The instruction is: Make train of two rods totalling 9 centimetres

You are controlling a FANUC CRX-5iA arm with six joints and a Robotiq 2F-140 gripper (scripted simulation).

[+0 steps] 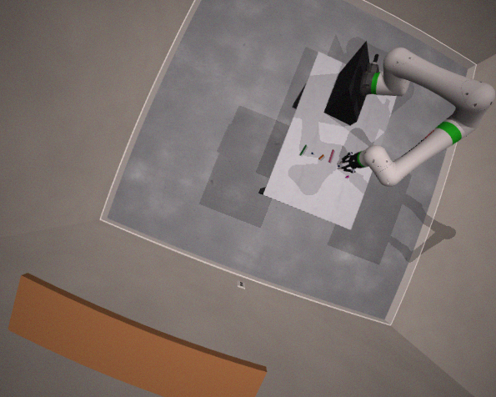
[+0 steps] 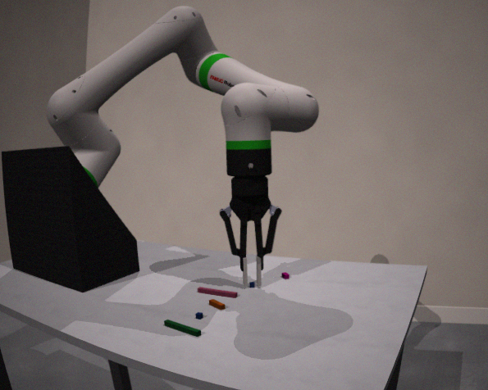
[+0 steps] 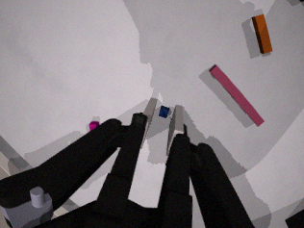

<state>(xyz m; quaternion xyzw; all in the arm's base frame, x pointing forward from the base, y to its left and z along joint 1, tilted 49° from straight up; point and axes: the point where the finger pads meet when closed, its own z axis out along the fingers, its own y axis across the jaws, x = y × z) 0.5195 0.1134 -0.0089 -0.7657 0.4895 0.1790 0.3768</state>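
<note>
The green rod is 20 mm behind my hand, 270 mm to the right of it and 30 mm below it. The rest, counted from my hand: pink rod (50 mm behind, 70 mm to the right, 30 mm below); orange rod (20 mm behind, 140 mm to the right, 30 mm below); magenta rod (50 mm ahead, 80 mm to the left, 30 mm below).
</note>
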